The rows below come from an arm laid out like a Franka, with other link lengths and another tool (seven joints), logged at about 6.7 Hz.
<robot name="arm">
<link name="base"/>
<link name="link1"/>
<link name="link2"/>
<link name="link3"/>
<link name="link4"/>
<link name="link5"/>
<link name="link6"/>
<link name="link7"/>
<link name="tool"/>
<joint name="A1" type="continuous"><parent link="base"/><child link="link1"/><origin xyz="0 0 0.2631" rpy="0 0 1.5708"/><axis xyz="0 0 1"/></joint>
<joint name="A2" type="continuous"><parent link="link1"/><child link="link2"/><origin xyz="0 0 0" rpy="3.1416 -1.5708 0"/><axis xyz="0 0 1"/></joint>
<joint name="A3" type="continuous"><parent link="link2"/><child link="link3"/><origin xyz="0.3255 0 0" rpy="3.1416 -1.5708 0"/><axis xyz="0 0 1"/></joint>
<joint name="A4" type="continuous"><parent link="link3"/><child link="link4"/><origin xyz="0 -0.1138 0" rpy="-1.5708 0 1.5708"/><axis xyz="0 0 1"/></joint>
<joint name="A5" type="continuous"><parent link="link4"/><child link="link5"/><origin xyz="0.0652 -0.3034 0" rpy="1.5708 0 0"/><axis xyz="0 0 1"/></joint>
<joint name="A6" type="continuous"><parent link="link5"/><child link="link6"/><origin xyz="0 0 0" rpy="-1.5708 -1.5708 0"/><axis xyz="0 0 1"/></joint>
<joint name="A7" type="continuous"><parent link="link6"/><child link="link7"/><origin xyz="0 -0.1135 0" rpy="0 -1.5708 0"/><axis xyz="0 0 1"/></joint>
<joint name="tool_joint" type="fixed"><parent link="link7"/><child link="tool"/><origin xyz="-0.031 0.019 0.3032" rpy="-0.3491 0 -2.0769"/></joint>
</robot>
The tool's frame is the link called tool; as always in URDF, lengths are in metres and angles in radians. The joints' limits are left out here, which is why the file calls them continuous.
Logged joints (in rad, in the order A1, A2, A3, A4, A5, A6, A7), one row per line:
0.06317, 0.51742, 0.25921, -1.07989, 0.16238, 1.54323, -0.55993
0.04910, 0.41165, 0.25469, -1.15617, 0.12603, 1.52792, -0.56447
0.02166, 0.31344, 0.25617, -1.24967, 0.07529, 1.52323, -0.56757
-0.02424, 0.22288, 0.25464, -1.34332, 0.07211, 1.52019, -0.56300
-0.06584, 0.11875, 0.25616, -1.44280, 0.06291, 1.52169, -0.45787
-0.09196, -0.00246, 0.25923, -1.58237, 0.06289, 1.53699, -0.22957
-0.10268, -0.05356, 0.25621, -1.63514, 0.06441, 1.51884, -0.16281
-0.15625, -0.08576, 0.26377, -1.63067, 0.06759, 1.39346, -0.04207
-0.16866, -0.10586, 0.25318, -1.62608, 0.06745, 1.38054, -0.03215
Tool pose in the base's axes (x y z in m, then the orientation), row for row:
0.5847, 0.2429, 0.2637, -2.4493, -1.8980, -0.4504
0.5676, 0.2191, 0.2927, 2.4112, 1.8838, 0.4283
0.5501, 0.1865, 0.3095, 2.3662, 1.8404, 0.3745
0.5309, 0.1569, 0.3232, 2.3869, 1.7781, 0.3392
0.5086, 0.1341, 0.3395, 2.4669, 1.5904, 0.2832
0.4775, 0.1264, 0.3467, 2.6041, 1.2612, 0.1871
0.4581, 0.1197, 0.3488, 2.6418, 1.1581, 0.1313
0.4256, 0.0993, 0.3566, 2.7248, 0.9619, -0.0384
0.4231, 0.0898, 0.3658, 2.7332, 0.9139, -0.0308
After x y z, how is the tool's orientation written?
As a rotation vector, in radians.
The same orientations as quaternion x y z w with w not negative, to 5 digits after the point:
-0.78222, -0.60615, -0.14384, 0.00520
0.78015, 0.60950, 0.13858, 0.02596
0.78184, 0.60810, 0.12374, 0.06028
0.79467, 0.59198, 0.11293, 0.07290
0.83270, 0.53684, 0.09559, 0.09627
0.89155, 0.43179, 0.06406, 0.12076
0.90754, 0.39784, 0.04511, 0.12671
0.93543, 0.33022, -0.01318, 0.12554
0.94036, 0.31443, -0.01060, 0.12938

